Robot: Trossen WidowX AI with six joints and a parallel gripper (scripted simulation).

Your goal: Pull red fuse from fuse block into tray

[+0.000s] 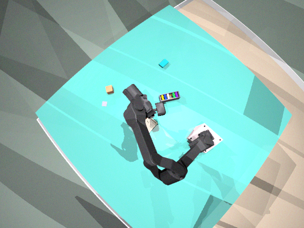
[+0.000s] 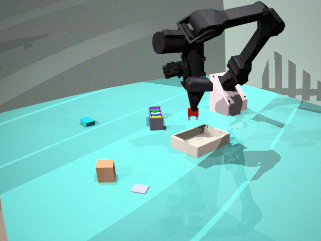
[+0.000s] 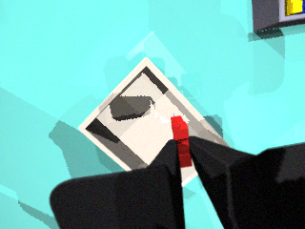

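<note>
Right now my gripper tip is 9 cm above the beige tray, 3 cm to the right of it and 1 cm past it. Also, from my gripper tip: red fuse 1 cm below; then blue fuse 17 cm to the right, 7 cm below, 3 cm ahead; then yellow fuse 15 cm to the right, 7 cm below, 3 cm ahead.
</note>
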